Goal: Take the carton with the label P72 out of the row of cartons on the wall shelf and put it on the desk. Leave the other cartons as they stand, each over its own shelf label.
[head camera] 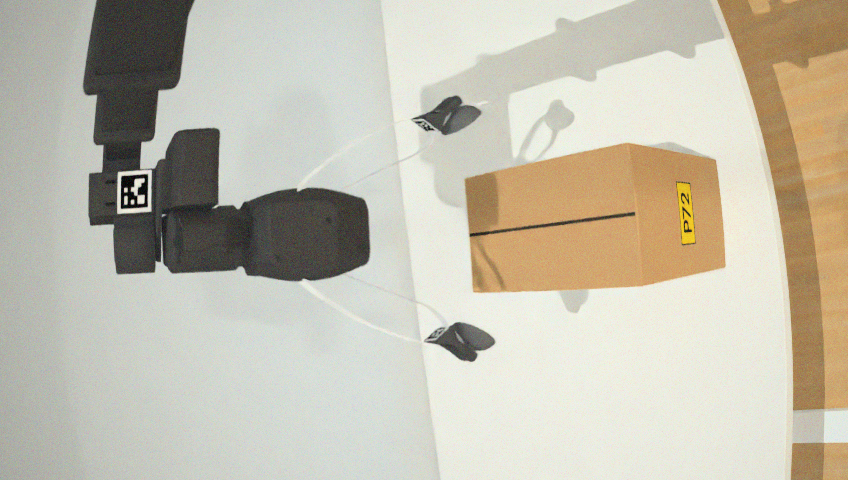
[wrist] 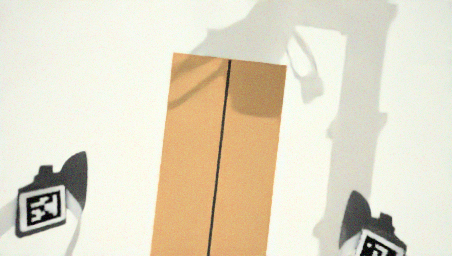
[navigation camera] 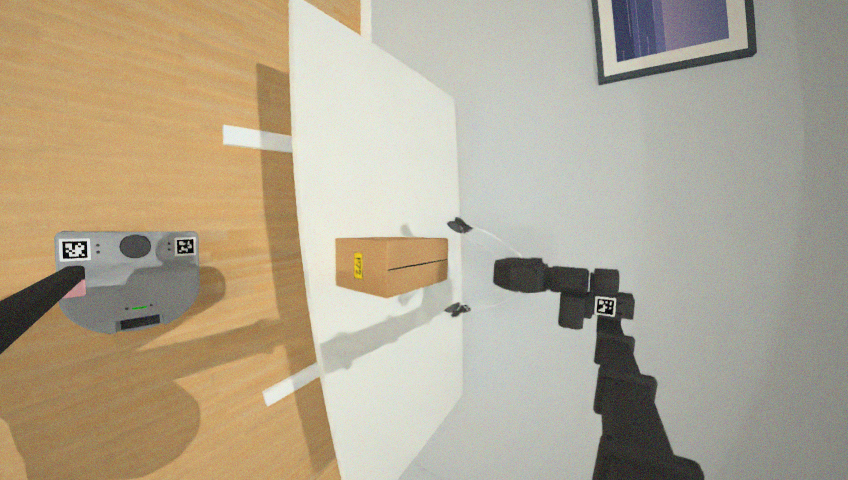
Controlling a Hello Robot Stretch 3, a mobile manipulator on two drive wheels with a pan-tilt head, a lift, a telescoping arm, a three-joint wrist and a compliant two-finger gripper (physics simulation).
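Where they show: gripper, fingertip midpoint: (head camera: 484,226) (navigation camera: 447,266); robot's base, link origin: (navigation camera: 136,245).
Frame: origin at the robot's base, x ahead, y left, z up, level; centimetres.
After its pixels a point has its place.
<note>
The brown carton (head camera: 553,255) {z 90.1, x 0.8, y -48.1 cm} (navigation camera: 416,252) {z 90.1, x 1.0, y -46.5 cm} (wrist: 190,165) stands upright on the white desk (head camera: 595,386) {z 72.1, x 18.8, y -59.4 cm} (navigation camera: 368,148) {z 72.1, x 29.2, y -47.0 cm} (wrist: 100,100). Its yellow P72 label faces away from the wall, toward the desk's outer long edge, and a dark line runs along its top. My gripper (head camera: 468,227) {z 96.7, x -2.1, y -49.6 cm} (navigation camera: 458,267) {z 96.7, x -2.1, y -49.6 cm} (wrist: 216,191) {z 96.7, x -2.1, y -49.6 cm} is wide open and empty. Its fingers stand apart from the carton, above and toward the wall from it. In the wrist view the carton's top shows between and beyond the fingers, and its near end is cut off. The wall shelf and the other cartons do not show.
The arm (head camera: 139,41) {z 129.0, x -8.4, y -25.4 cm} (navigation camera: 630,410) {z 128.8, x -8.4, y -24.2 cm} reaches in along the wall (head camera: 238,386) {z 106.9, x 21.0, y -110.1 cm} (navigation camera: 553,148) {z 112.7, x 41.0, y -108.5 cm}, behind the desk. My base (navigation camera: 139,279) {z 16.0, x -10.0, y -0.5 cm} stands on the wood floor off the desk's outer edge. A framed picture (navigation camera: 672,29) {z 153.7, x 76.3, y -103.3 cm} hangs on the wall. Arm shadows cross the desk.
</note>
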